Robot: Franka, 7 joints.
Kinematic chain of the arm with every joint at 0, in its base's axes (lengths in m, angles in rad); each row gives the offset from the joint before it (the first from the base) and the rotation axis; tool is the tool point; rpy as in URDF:
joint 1: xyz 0 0 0.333 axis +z
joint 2: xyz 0 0 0 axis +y
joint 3: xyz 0 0 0.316 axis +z
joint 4: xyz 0.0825 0 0 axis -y
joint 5: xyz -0.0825 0 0.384 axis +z
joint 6: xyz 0 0 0 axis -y
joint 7: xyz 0.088 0 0 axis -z
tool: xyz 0 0 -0.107 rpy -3.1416 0 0
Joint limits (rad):
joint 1: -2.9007..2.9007
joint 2: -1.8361..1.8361
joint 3: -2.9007..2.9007
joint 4: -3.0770..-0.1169
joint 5: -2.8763..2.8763
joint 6: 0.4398..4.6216
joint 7: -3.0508..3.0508
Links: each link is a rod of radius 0.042 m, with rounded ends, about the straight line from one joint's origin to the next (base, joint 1, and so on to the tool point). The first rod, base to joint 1, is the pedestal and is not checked.
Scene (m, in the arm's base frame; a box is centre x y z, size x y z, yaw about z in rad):
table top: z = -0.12
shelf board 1: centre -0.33 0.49 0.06 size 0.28 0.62 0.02 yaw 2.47
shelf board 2: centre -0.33 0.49 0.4 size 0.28 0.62 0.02 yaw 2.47
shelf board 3: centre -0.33 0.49 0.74 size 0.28 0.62 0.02 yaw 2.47
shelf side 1: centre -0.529 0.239 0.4 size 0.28 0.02 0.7 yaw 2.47
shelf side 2: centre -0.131 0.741 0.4 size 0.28 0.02 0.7 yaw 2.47
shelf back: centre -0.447 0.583 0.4 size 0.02 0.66 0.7 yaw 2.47
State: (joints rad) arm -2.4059 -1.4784 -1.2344 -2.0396 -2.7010 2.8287 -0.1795
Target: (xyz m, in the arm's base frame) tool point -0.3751 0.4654 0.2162
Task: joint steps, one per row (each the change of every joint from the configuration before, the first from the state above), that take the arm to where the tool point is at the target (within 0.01 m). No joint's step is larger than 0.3 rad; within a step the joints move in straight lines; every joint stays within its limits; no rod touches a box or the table.
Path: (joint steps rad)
1: -0.2411 -0.1597 0.0633 -0.2143 -0.0133 0.1898 0.0000
2: -0.2410 -0.1597 0.0633 -0.2143 -0.0134 0.1899 0.0000
3: -0.0043 0.1744 -0.2977 -0.0366 -0.0495 0.0929 0.0000
4: -0.0042 0.1744 -0.2977 -0.0367 -0.0496 0.0929 0.0000
5: -0.0042 0.1744 -0.2977 -0.0366 -0.0495 0.0930 0.0000
6: 0.2385 -0.1318 0.0777 0.2123 0.0500 -0.2575 0.0000
7: 0.2386 -0.1318 0.0777 0.2123 0.0501 -0.2575 0.0000
8: 0.2385 -0.1319 0.0777 0.2122 0.0500 -0.2576 0.0000

